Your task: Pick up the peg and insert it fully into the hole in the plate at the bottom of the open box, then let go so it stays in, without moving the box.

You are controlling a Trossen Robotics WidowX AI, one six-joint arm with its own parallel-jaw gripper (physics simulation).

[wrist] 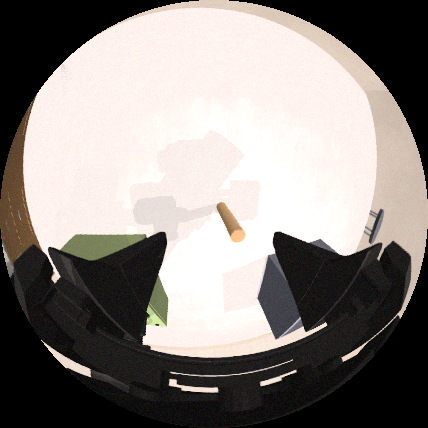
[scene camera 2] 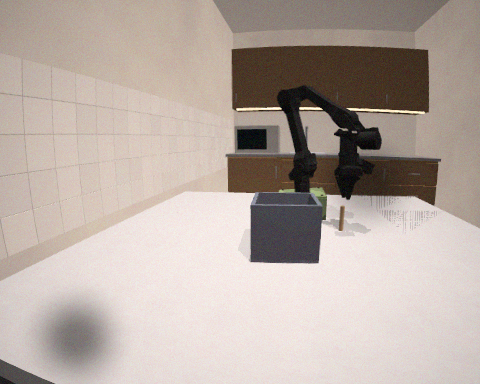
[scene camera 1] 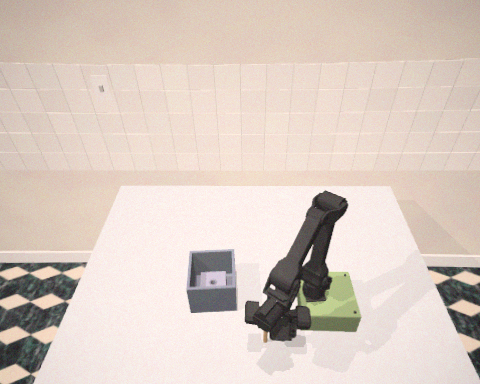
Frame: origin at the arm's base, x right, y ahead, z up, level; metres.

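Seen in the pictures: gripper, fingertip midpoint: (wrist: 220,238) (scene camera 2: 345,198); arm's base, link origin: (scene camera 1: 314,293).
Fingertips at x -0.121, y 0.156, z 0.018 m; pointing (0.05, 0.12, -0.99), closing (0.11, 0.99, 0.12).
Pixels of each thing's top centre, then the offset from my fingertips to it. Level surfaces: height alone.
- light-brown peg, top centre: (wrist: 237,235) (scene camera 2: 342,206) (scene camera 1: 265,327) dx +0.014, dy +0.018, dz -0.020 m
- open grey-blue box, top centre: (wrist: 318,311) (scene camera 2: 285,198) (scene camera 1: 211,268) dx +0.207, dy +0.182, dz +0.038 m
- pale plate, top centre: (scene camera 1: 213,281) dx +0.207, dy +0.182, dz -0.039 m
- white table, surface height: dz -0.100 m
The light-brown peg (scene camera 1: 265,337) (scene camera 2: 342,218) (wrist: 231,223) stands upright on the table; in scene camera 1 its upper part is hidden behind the gripper. My gripper (scene camera 2: 347,198) (wrist: 220,238) is open and empty, above the peg; its fingertips are higher than the peg's top in scene camera 2. In the wrist view the peg's top shows between the two fingertips, nearer the right one. The open grey-blue box (scene camera 1: 212,300) (scene camera 2: 285,234) (wrist: 272,295) stands on the table, left of the gripper in scene camera 1. Inside it lies the pale plate (scene camera 1: 220,275) with a round hole.
The green base block (scene camera 1: 342,324) (scene camera 2: 321,206) (wrist: 110,245) under the arm stands right of the peg in scene camera 1. The box walls rise above the plate on all sides. The white table (scene camera 1: 165,220) (scene camera 2: 200,320) (wrist: 200,75) bears everything. A tiled wall stands behind.
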